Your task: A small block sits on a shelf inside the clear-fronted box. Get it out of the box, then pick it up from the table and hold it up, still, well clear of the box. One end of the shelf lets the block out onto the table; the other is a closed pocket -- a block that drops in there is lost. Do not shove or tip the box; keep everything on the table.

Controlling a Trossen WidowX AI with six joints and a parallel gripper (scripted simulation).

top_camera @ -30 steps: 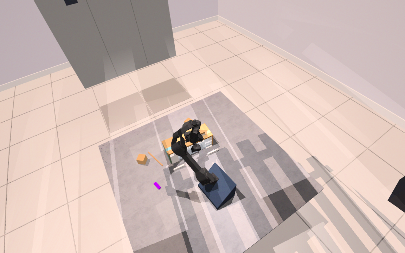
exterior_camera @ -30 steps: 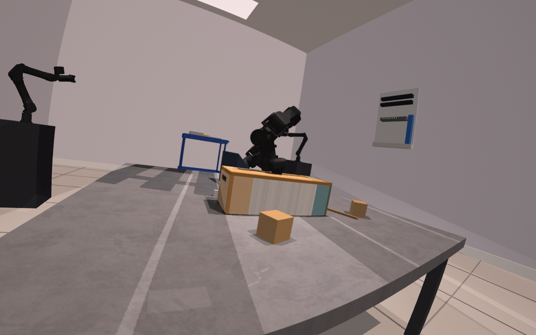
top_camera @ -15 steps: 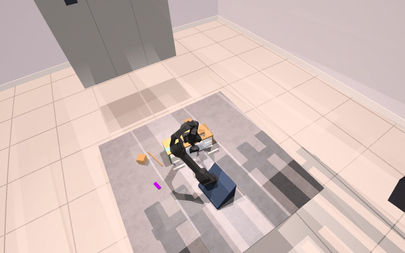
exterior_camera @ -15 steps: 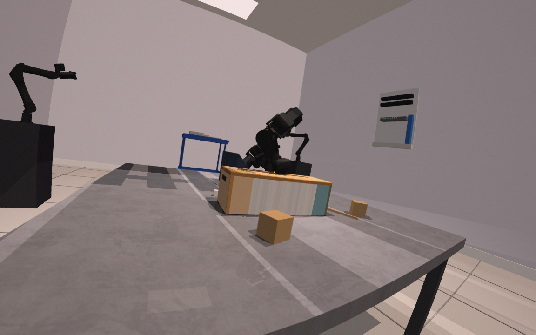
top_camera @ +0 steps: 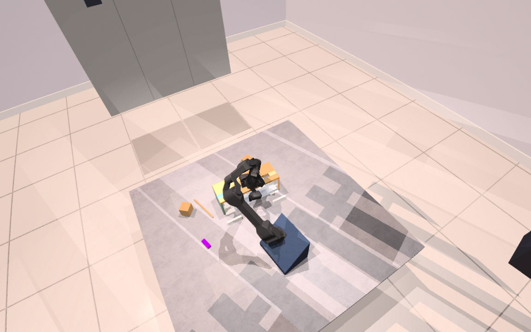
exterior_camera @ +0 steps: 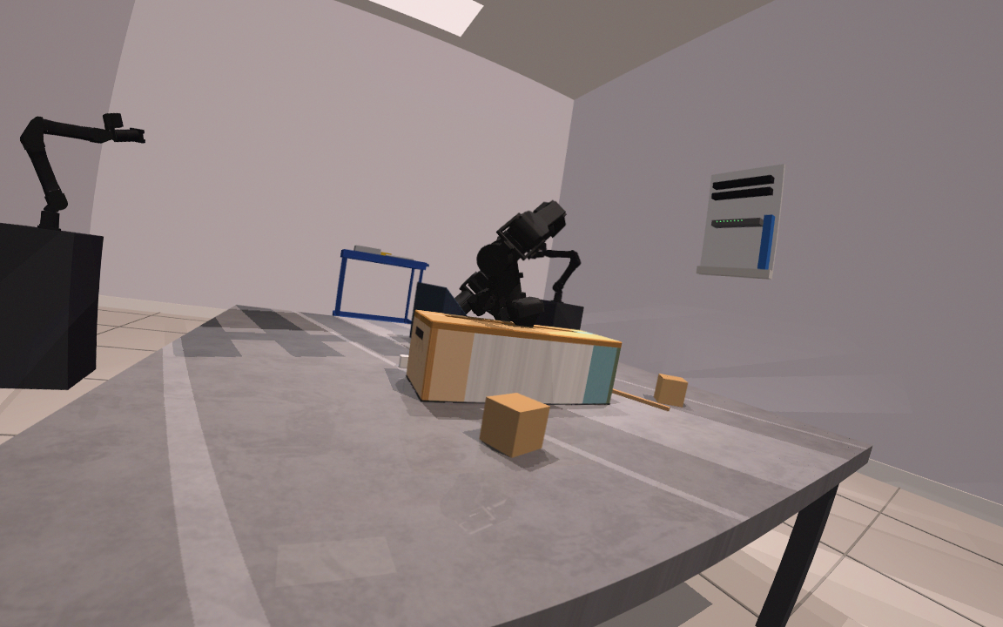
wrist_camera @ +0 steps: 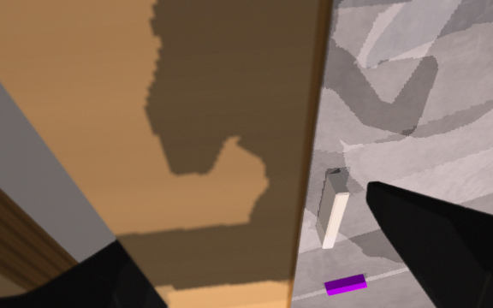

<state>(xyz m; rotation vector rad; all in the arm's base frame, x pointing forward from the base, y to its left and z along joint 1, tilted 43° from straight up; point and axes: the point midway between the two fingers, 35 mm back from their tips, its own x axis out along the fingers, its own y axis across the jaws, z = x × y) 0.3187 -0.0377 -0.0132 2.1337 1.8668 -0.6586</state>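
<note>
Now: the box 4 cm to the right of my gripper tip, 3 cm ahead of it and 2 cm below it. The rest, counted from my gripper tip: tan block 6 cm ahead, 1 cm to the left; thin wooden stick 23 cm to the left, 16 cm ahead, 8 cm below.
</note>
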